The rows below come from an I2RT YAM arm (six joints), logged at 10 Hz.
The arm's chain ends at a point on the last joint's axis. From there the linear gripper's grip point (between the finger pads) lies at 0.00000 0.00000 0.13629 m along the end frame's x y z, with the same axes.
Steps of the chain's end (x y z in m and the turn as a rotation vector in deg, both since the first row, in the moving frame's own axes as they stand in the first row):
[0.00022, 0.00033, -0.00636, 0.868, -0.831, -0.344]
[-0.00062, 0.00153, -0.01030, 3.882, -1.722, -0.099]
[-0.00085, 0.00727, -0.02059, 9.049, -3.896, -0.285]
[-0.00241, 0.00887, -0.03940, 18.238, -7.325, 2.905]
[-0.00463, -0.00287, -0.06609, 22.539, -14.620, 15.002]
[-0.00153, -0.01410, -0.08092, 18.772, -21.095, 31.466]
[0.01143, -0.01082, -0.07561, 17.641, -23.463, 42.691]
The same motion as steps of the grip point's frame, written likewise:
[-0.00176, -0.00173, -0.00639, 0.868, -0.831, -0.344]
[-0.00472, -0.00769, -0.01067, 3.882, -1.722, -0.099]
[-0.01013, -0.01413, -0.02260, 9.049, -3.896, -0.285]
[-0.01840, -0.03409, -0.04734, 18.238, -7.325, 2.905]
[-0.03091, -0.05839, -0.08072, 22.539, -14.620, 15.002]
[-0.03556, -0.06797, -0.09673, 18.772, -21.095, 31.466]
[-0.02248, -0.06671, -0.09231, 17.641, -23.463, 42.691]

